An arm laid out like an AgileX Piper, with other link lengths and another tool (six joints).
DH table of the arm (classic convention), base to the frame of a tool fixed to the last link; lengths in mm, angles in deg. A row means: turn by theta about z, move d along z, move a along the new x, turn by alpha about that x. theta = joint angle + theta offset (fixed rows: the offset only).
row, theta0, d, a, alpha
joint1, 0, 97.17, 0, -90
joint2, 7.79, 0, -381.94, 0
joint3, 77.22, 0, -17.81, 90
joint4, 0, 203.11, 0, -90
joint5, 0, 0, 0, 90
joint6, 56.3, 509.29, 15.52, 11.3
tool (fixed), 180, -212.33, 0, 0
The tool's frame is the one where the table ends.
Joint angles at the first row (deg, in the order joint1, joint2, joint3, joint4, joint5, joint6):
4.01, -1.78, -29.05, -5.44, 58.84, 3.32
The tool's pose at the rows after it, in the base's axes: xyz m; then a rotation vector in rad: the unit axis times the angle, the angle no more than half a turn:
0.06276, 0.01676, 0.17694, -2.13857, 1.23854, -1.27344
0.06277, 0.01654, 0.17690, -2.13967, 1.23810, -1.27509
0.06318, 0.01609, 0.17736, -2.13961, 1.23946, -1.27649
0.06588, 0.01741, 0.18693, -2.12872, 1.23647, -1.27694
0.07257, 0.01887, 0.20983, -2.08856, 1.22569, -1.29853
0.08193, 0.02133, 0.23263, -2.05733, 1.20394, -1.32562
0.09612, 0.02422, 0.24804, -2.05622, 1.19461, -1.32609
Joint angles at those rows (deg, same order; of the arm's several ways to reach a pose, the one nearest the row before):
4.01, -1.78, -29.05, -5.16, 58.84, 3.55
4.01, -1.78, -29.05, -5.21, 58.84, 3.50
4.01, -1.66, -29.05, -5.33, 58.73, 3.55
4.01, -0.40, -29.85, -5.10, 57.81, 3.78
4.01, 1.72, -31.28, -4.98, 55.06, 4.41
4.01, 4.30, -32.20, -4.81, 51.34, 4.41
4.01, 8.19, -32.31, -4.64, 47.33, 4.41

